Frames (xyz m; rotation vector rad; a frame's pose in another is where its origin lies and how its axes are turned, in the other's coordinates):
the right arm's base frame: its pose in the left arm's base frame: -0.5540 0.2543 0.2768 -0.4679 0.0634 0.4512
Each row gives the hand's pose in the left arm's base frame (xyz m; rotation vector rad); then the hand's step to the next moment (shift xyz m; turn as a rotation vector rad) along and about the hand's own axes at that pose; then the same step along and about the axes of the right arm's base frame.
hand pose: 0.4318 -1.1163 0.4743 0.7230 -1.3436 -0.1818
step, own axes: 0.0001 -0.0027 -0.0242 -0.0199 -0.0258 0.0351
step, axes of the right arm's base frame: 0.0241 -0.0035 -0.0003 -0.0317 0.0075 -0.0351
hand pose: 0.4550 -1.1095 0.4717 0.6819 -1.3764 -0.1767
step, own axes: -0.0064 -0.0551 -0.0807 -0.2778 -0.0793 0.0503
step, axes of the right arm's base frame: 0.0811 -0.0331 -0.0438 -0.0094 0.1987 -0.2154
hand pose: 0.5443 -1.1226 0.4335 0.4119 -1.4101 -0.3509
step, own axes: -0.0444 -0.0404 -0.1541 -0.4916 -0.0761 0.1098
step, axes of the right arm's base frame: 0.1430 -0.0355 -0.0752 -0.0185 0.3909 -0.3262
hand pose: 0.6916 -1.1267 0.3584 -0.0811 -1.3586 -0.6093
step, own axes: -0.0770 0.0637 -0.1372 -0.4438 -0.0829 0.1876
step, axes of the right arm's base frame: 0.1546 -0.0052 -0.0700 -0.0865 0.4012 -0.2657
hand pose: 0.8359 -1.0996 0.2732 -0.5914 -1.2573 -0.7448
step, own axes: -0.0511 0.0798 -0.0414 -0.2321 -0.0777 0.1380
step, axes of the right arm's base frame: 0.0932 0.0122 -0.0431 -0.0894 0.2351 -0.1253
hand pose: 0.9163 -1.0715 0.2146 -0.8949 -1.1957 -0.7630
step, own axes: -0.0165 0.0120 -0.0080 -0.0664 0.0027 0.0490
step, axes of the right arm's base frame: 0.0121 0.0026 -0.0181 -0.0012 0.0767 -0.0305
